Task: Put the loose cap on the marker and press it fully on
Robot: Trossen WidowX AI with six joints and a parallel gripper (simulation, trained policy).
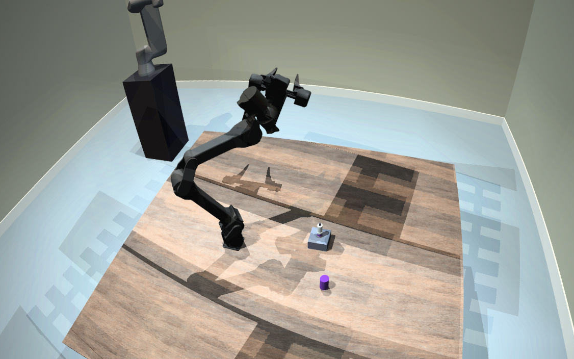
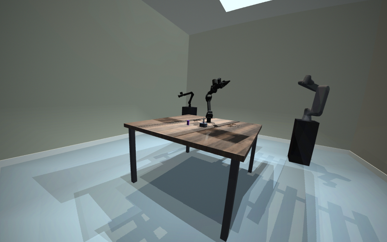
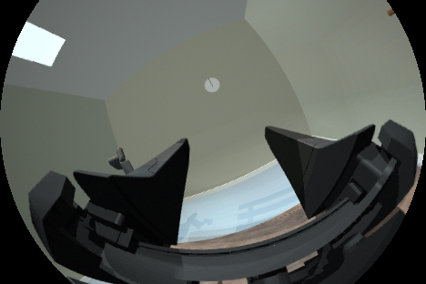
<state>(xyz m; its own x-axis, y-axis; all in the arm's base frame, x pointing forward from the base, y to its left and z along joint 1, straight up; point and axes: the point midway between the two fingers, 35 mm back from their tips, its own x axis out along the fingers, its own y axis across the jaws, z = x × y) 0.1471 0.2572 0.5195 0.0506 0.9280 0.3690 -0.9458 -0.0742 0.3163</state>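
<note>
The purple cap lies 51 cm below my gripper tip, 39 cm to the right of it and 21 cm ahead of it. Round my gripper tip: grey holder block: 51 cm below, 22 cm to the right, 15 cm ahead.
</note>
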